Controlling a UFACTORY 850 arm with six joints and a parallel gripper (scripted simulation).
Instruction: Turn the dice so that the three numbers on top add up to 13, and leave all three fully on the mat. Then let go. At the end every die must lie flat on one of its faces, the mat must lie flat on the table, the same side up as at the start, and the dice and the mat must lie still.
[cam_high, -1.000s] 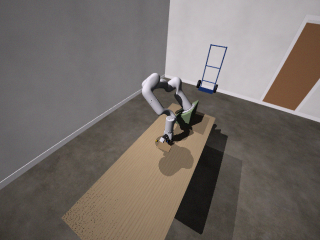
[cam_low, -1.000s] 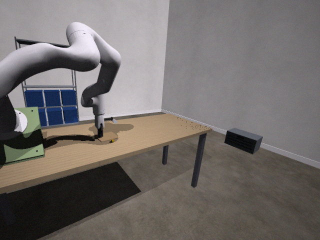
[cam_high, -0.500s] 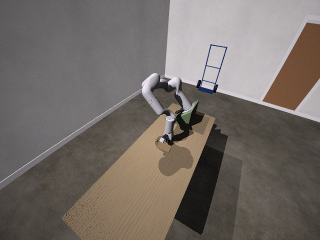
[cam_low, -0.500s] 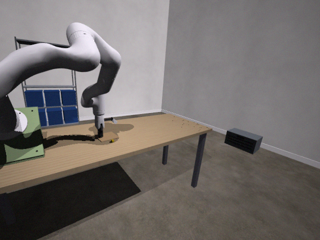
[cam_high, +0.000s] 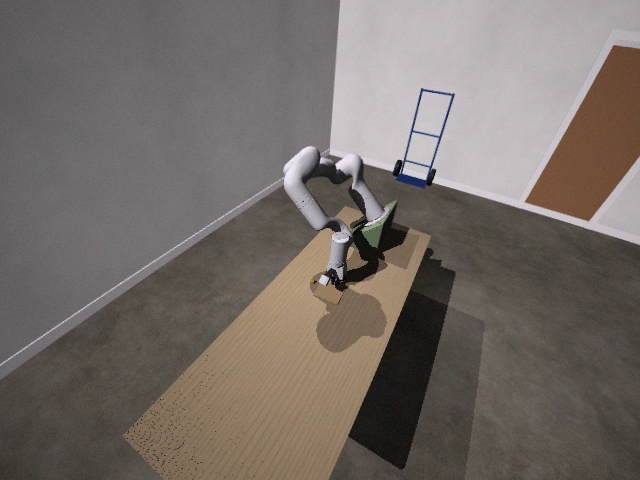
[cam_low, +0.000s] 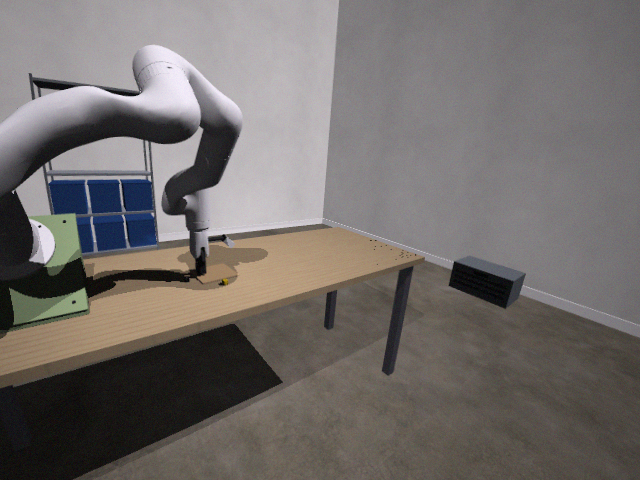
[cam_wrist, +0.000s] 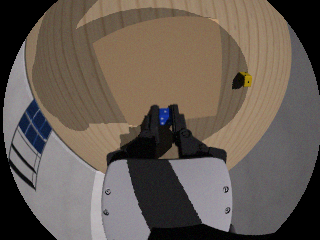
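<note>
Right now the blue die is 10 mm below my hand. From my hand the other things lie so: black die (60 mm behind, 30 mm to the right, 20 mm below); tan mat (50 mm ahead, 30 mm below); yellow die (50 mm ahead, 110 mm to the right, 20 mm below).
</note>
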